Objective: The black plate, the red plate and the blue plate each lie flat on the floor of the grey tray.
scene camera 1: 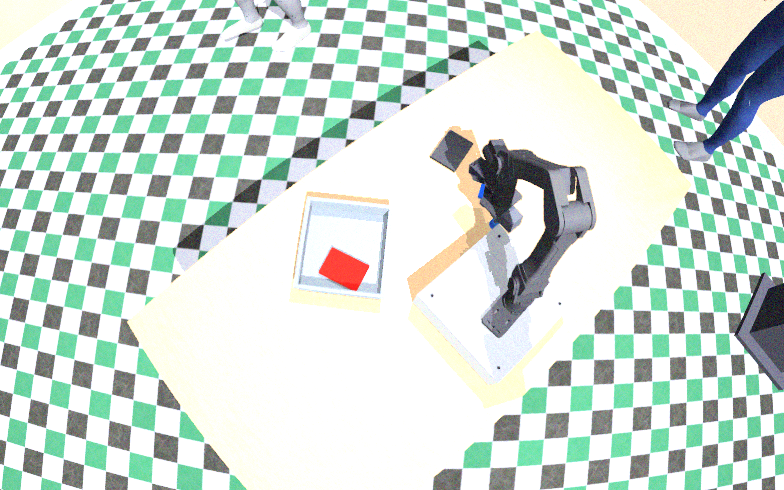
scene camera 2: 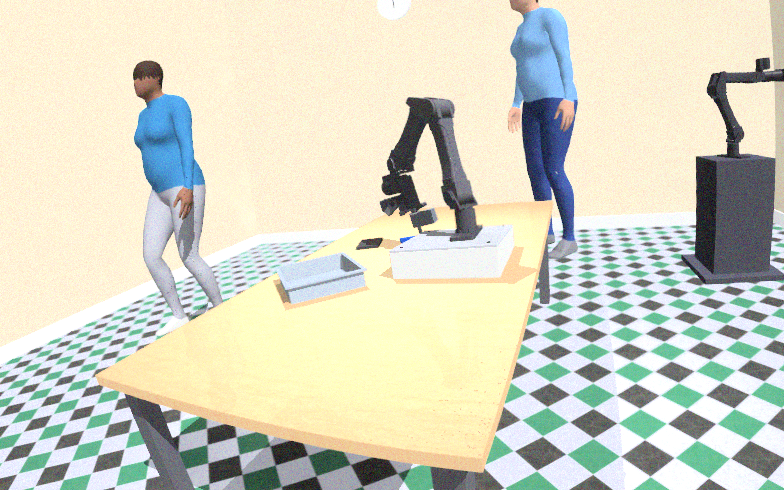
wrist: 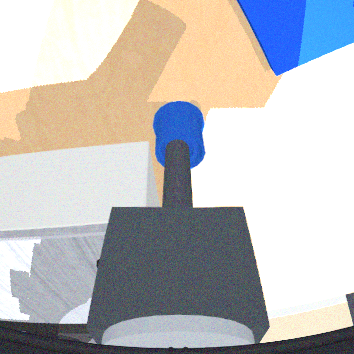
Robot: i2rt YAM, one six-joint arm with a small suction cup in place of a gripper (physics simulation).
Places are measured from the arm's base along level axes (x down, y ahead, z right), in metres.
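Pixels of known places: hand, tool point: (scene camera 1: 494, 225) (wrist: 176, 128); arm's base, link origin: (scene camera 1: 513, 302) (scene camera 2: 467, 234) (wrist: 55, 332).
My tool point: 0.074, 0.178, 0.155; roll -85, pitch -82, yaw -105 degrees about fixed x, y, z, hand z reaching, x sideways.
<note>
For each thing: its top centre in the pictures, then the offset to it from my tool point, as dx, dy, dz. Level surfaces: height alone.
- red plate, top centre: (scene camera 1: 343, 268) -0.012, +0.191, -0.384
- grey tray, top centre: (scene camera 1: 343, 245) (scene camera 2: 317, 268) -0.048, +0.227, -0.350
- black plate, top centre: (scene camera 1: 452, 149) (scene camera 2: 369, 242) -0.007, +0.240, +0.086
- blue plate, top centre: (scene camera 1: 492, 186) (scene camera 2: 409, 239) -0.009, +0.081, +0.084
- table, surface height: dx +0.002
The red plate (scene camera 1: 344, 268) lies inside the grey tray (scene camera 1: 299, 248) (scene camera 2: 322, 280), near the tray's lower wall in scene view 1; it looks flat on the floor. The black plate (scene camera 1: 450, 150) (scene camera 2: 370, 243) lies on the table beyond the tray, partly in shadow. The blue plate (scene camera 1: 481, 191) (scene camera 2: 405, 239) (wrist: 295, 35) lies on the table by the arm's base box, mostly hidden by the arm in scene view 1. My suction cup (scene camera 1: 493, 223) (wrist: 179, 125) is low beside the box corner, apart from the blue plate, and carries no plate. The box hides it in scene view 2.
The white base box (scene camera 1: 456, 323) (scene camera 2: 445, 263) (wrist: 75, 185) stands close beside the cup, with the arm (scene camera 1: 569, 213) (scene camera 2: 453, 156) mounted on it. The tray stands on the table (scene camera 1: 289, 375) (scene camera 2: 323, 369), left of the box. Two people stand on the floor beyond the table.
</note>
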